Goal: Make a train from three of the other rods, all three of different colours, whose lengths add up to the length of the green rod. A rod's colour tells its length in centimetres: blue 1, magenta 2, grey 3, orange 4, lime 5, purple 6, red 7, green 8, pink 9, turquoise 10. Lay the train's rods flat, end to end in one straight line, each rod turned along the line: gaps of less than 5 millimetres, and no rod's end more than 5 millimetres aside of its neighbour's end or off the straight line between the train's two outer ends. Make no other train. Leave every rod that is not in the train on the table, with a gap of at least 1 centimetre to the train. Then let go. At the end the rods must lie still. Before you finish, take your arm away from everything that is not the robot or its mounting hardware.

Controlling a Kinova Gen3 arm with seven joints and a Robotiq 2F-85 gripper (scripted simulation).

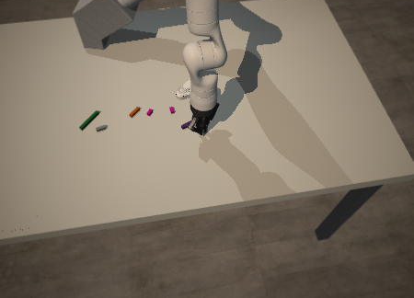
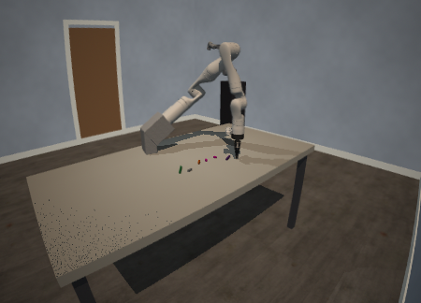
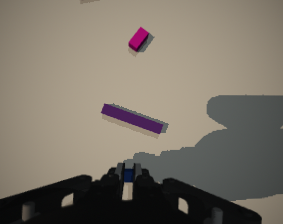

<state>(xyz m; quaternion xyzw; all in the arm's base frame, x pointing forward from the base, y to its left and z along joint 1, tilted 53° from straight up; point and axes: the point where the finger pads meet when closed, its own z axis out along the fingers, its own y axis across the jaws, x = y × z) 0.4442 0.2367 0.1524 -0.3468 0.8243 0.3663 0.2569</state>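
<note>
Right now the purple rod is 3 cm behind my hand, 4 cm to the right of it and 2 cm below it. The rest, counted from my hand: orange rod: 8 cm behind, 22 cm to the right, 2 cm below; grey rod: 1 cm behind, 32 cm to the right, 2 cm below; blue rod: 2 cm below.
</note>
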